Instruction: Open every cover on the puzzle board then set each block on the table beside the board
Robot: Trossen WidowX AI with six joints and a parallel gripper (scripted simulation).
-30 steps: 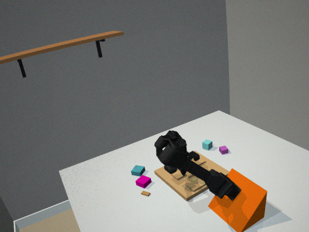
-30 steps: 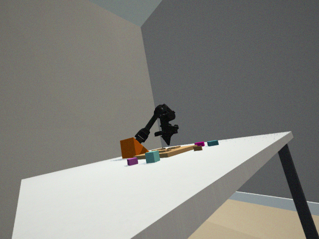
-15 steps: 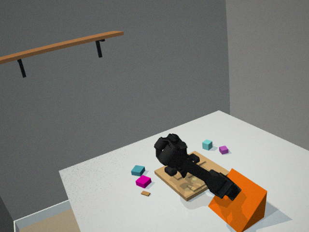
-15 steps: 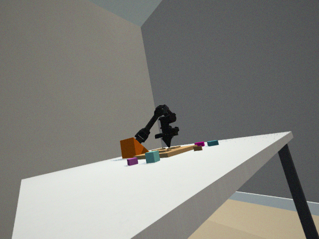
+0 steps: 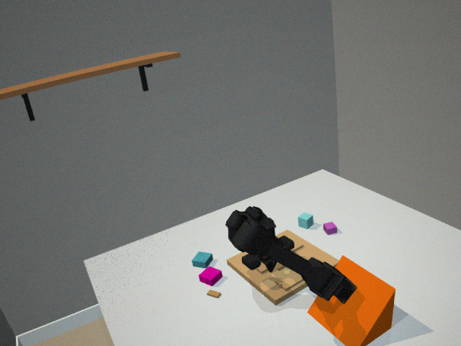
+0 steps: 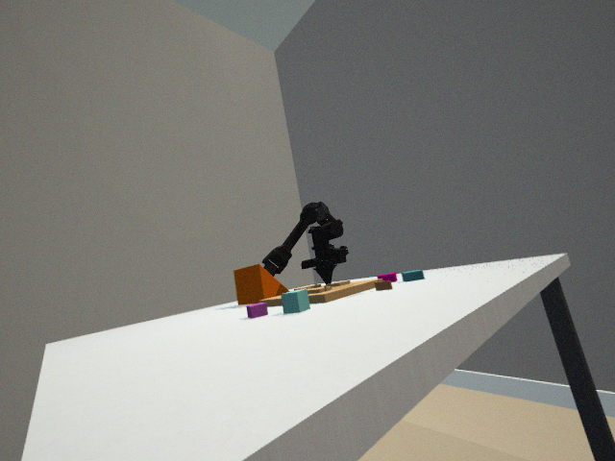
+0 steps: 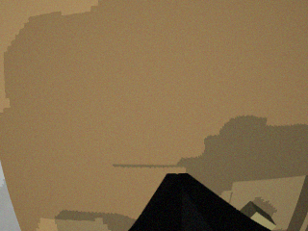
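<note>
Right now my gripper tip is 20 mm short of the tan puzzle board and 70 mm to the left of it. From my gripper tip the other things lie so: flat brown piece 30 mm ahead, 210 mm to the left, 20 mm below; then teal block 220 mm ahead, 180 mm to the left, 10 mm below; then magenta block 110 mm ahead, 190 mm to the left, 10 mm below.
</note>
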